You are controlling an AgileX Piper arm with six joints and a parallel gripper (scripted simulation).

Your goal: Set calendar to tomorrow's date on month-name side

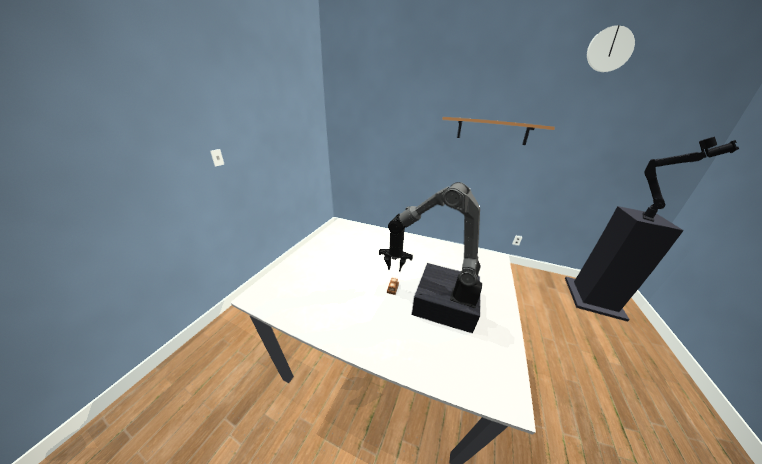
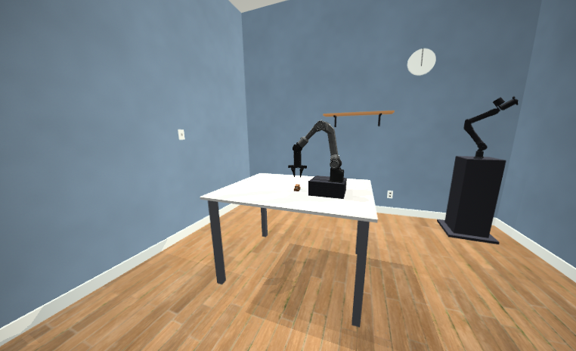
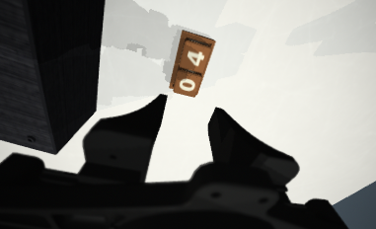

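Now: the brown wooden cube 8 cm below my hand.
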